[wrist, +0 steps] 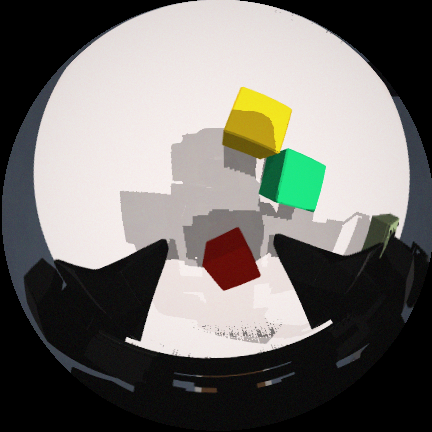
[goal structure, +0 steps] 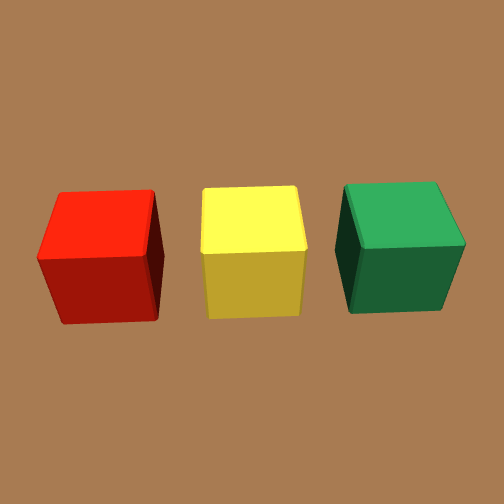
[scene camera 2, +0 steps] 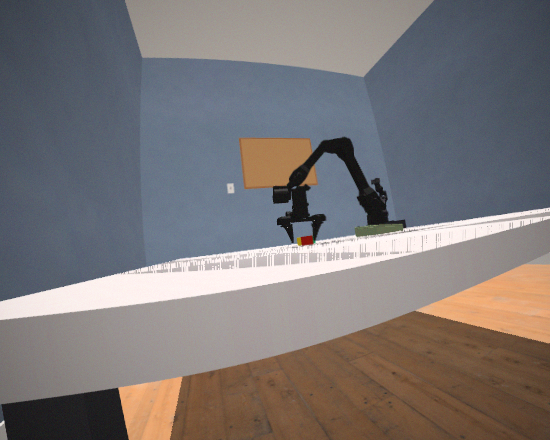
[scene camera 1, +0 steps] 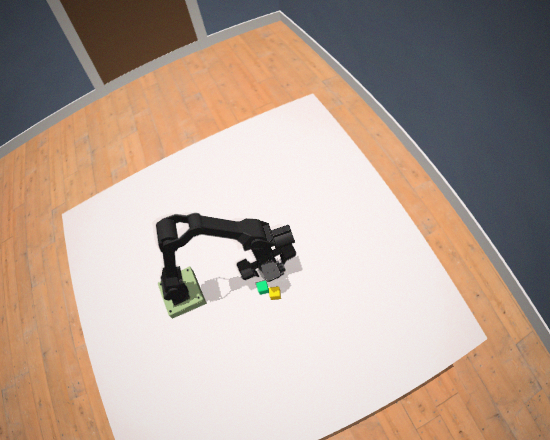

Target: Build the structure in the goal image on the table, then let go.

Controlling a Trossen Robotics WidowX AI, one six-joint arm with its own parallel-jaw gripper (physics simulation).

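Where they show: gripper, between the fingertips: (wrist: 220,242) (scene camera 2: 303,241); arm's base, origin of its link: (scene camera 2: 376,225) (scene camera 1: 179,294).
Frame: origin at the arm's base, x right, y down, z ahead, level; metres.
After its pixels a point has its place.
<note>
A yellow cube (scene camera 1: 275,293) @[x 0.142, y 0.003, z 0.297 m] (scene camera 2: 299,241) @[x 0.122, y 0.019, z 0.309 m] (wrist: 258,120) @[x 0.132, y 0.003, z 0.298 m] and a green cube (scene camera 1: 262,287) @[x 0.104, y 0.002, z 0.268 m] (scene camera 2: 314,241) @[x 0.079, y 0.028, z 0.261 m] (wrist: 300,179) @[x 0.100, y 0.003, z 0.272 m] lie on the white table, corner near corner. A red cube (scene camera 2: 306,240) @[x 0.019, y 0.019, z 0.323 m] (wrist: 231,259) @[x 0.048, y 0.003, z 0.314 m] lies apart from them. In the wrist view it is below the green cube, turned at an angle. In scene camera 1 the red cube is hidden under the arm. My gripper (scene camera 2: 303,242) @[x 0.050, y 0.022, z 0.320 m] (wrist: 220,242) @[x 0.050, y 0.022, z 0.320 m] points down and is open. In the wrist view the red cube shows between the spread fingers, with a gap on each side. Scene camera 1 hides the fingertips.
The arm's green base plate (scene camera 1: 200,298) @[x 0.050, y -0.008, z 0.065 m] (scene camera 2: 372,231) @[x -0.056, y 0.021, z 0.074 m] (wrist: 382,227) @[x 0.047, y 0.007, z 0.073 m] stands on the white table top (scene camera 1: 300,360) @[x 0.379, y 0.035, z 0.268 m] (scene camera 2: 125,290) @[x -0.584, y 0.036, z 0.742 m] (wrist: 125,100) @[x 0.190, y 0.035, z 0.407 m]. The yellow and green cubes are close beside the gripper.
</note>
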